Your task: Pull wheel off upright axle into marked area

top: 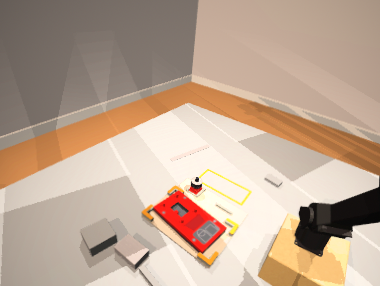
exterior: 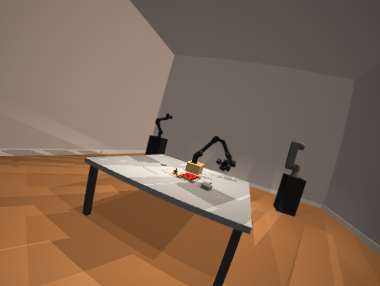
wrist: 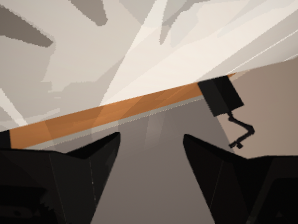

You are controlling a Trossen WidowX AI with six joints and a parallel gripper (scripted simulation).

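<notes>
Now: the black wheel 630 mm ahead of my gripper tip, 340 mm to the right of it and 70 mm below it. The rest, counted from my gripper tip: white block: 570 mm to the right, 420 mm ahead, 110 mm below; thin ruler strip: 770 mm ahead, 520 mm to the right, 110 mm below.
</notes>
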